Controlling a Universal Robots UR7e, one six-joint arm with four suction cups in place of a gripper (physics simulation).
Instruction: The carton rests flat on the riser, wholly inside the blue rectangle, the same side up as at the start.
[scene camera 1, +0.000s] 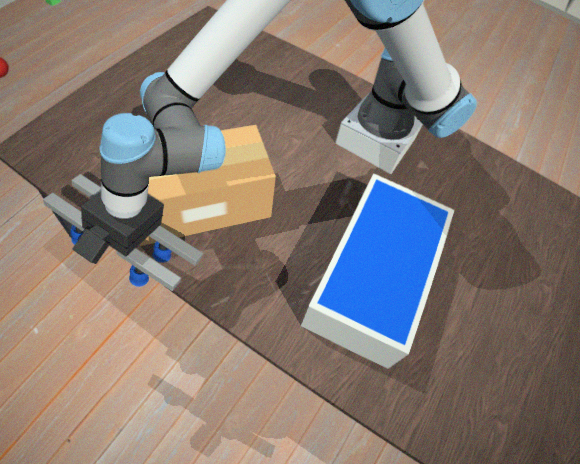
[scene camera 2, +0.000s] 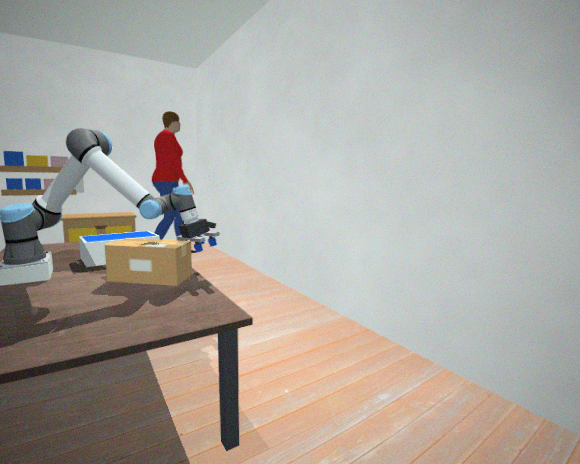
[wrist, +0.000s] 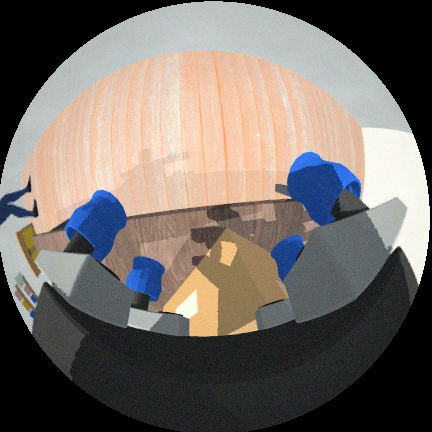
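Seen in the pictures: end effector, tool point: (scene camera 2: 200, 247) (wrist: 208, 235); arm's base, origin of the base link: (scene camera 1: 384, 120) (scene camera 2: 25, 259).
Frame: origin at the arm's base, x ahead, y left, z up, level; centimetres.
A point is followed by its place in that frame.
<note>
The tan carton (scene camera 1: 240, 200) {y -18.4, x 44.0, z 1.7 cm} (scene camera 2: 120, 270) {y -28.8, x 32.5, z -2.8 cm} (wrist: 245, 280) {y -34.2, x 60.2, z 3.4 cm} rests on the table beside the riser, apart from it, with a white label on one long side. The white riser (scene camera 1: 350, 337) {y 15.0, x 58.8, z -1.1 cm} (scene camera 2: 92, 252) {y 4.3, x 26.2, z -1.1 cm} stands on the table with the blue rectangle (scene camera 1: 385, 260) {y 14.6, x 42.8, z 4.1 cm} (scene camera 2: 120, 237) {y 10.1, x 40.3, z 4.1 cm} bare on top. My gripper (scene camera 1: 120, 242) {y -31.7, x 66.6, z 3.7 cm} (scene camera 2: 205, 244) {y -31.7, x 66.6, z 3.7 cm} (wrist: 215, 235) {y -31.7, x 66.6, z 3.7 cm} is open, with suction cups holding nothing. It is tilted, off the carton's end near the table edge, about level with the carton's top in scene camera 2. In scene camera 1 the arm and gripper hide part of the carton.
The robot's base (scene camera 1: 367, 147) {y -0.9, x 8.7, z -3.3 cm} stands on the table (scene camera 1: 500, 350) {y 47.3, x 42.7, z -7.9 cm} (scene camera 2: 200, 315) {y -77.0, x 46.2, z -7.9 cm} behind the carton and riser. A person in red (scene camera 2: 167, 155) is beyond the table, near a wooden cabinet (scene camera 2: 100, 217). A red ball (scene camera 1: 2, 67) shows at the left edge of scene camera 1.
</note>
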